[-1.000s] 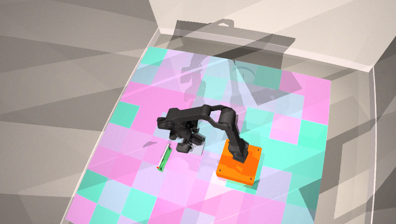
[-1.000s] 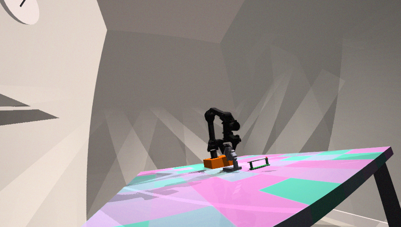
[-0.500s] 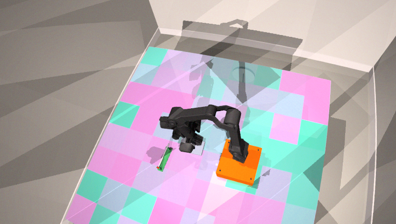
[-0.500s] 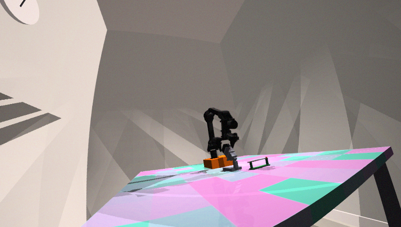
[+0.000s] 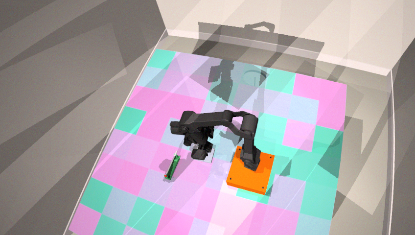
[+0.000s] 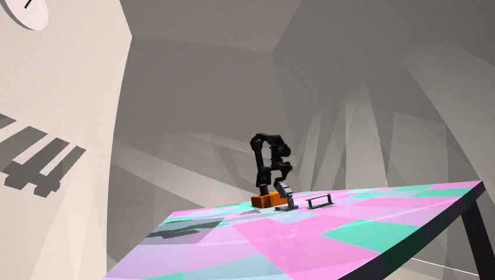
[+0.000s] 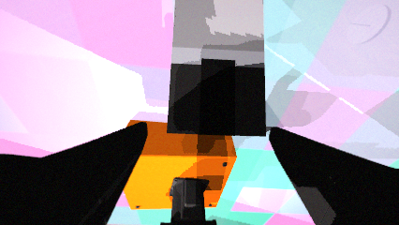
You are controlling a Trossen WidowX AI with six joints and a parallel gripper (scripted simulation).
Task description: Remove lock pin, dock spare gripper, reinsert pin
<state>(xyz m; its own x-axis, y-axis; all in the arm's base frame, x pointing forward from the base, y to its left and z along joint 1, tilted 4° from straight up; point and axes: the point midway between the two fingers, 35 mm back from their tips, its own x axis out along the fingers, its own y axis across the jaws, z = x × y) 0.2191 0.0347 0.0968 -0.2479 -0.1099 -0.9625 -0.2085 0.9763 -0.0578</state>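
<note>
Now: the spare gripper 50 mm ahead of my gripper tip, 10 mm to the left of it and 30 mm below it. Round my gripper tip: grey mount 70 mm ahead, 20 mm to the left, 90 mm below; then green rack 170 mm ahead, 150 mm to the left, 120 mm below.
</note>
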